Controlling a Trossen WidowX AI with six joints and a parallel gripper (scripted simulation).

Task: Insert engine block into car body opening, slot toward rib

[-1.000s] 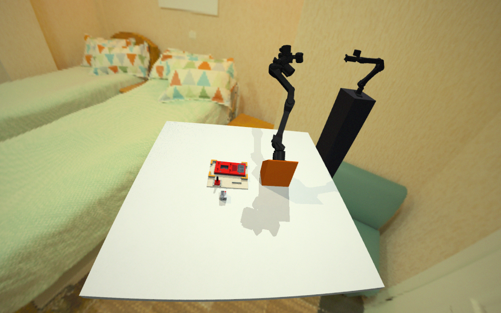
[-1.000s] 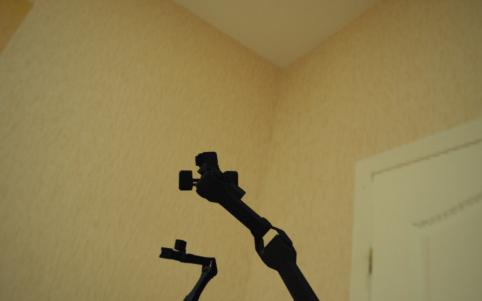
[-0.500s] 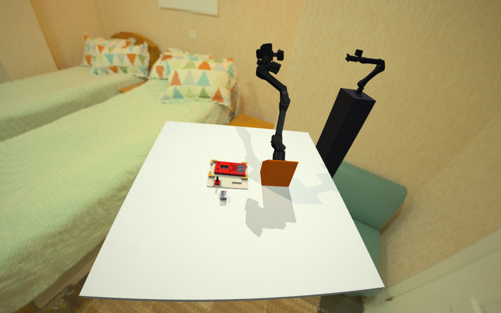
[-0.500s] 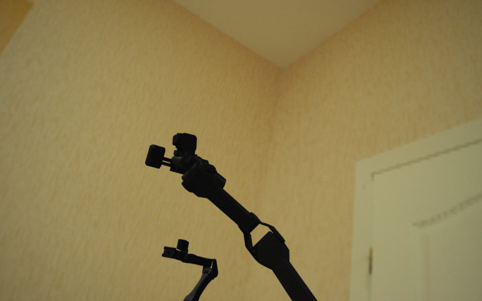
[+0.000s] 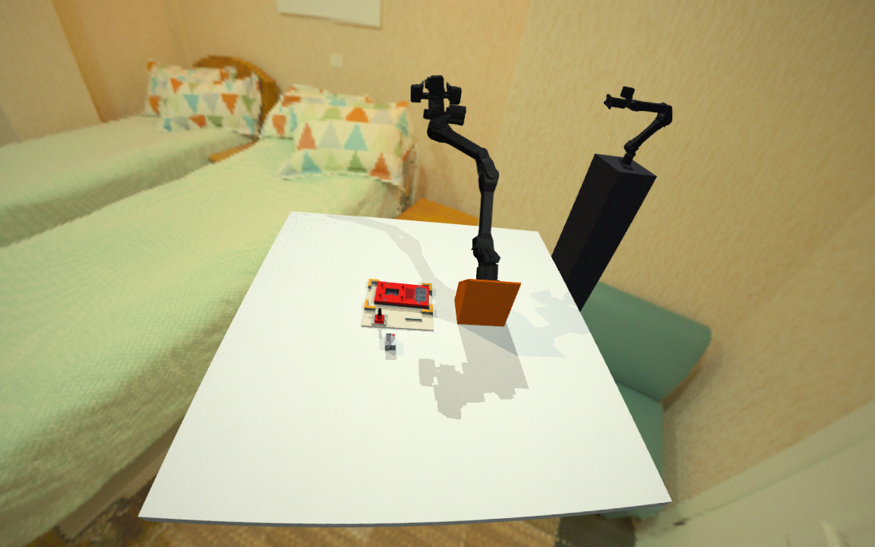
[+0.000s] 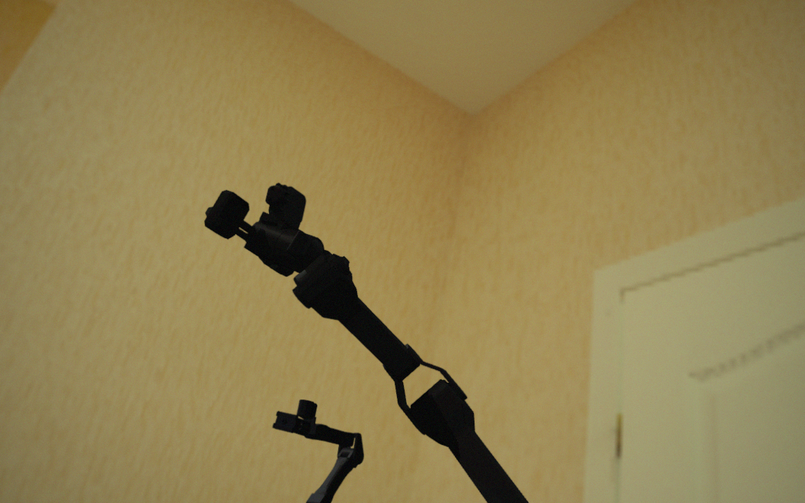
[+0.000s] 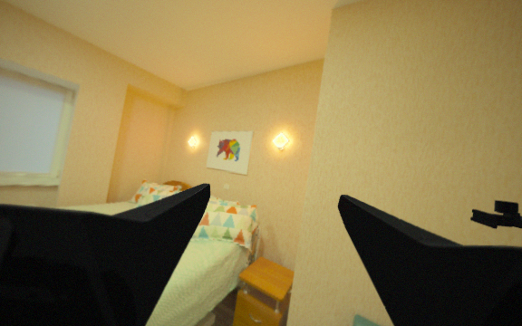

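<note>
My gripper tip is now 180 mm short of the engine block, 720 mm to the right of it and 650 mm above it. From my gripper tip the other things lie so: beige base plate 140 mm ahead, 520 mm to the left, 650 mm below.
</note>
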